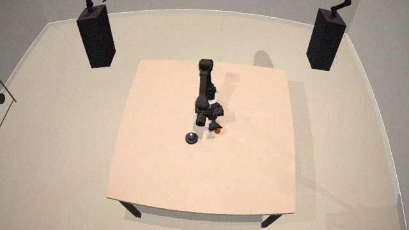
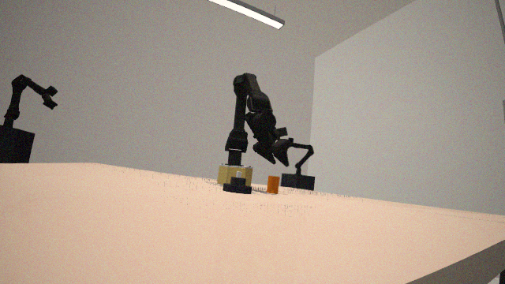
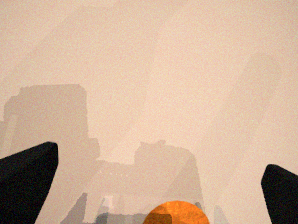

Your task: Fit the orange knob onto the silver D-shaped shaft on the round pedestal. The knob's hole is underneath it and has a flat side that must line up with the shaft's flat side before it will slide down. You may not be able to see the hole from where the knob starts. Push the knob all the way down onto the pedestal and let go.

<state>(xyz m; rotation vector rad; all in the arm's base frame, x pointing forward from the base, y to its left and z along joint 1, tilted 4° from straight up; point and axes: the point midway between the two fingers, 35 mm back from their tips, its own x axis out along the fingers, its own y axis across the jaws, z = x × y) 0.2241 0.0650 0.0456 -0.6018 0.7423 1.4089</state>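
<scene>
My gripper tip is 1 cm short of the orange knob, 3 cm to the left of it and 6 cm above it. From my gripper tip the other things lie so: round pedestal (7 cm ahead, 20 cm to the right, 7 cm below).
</scene>
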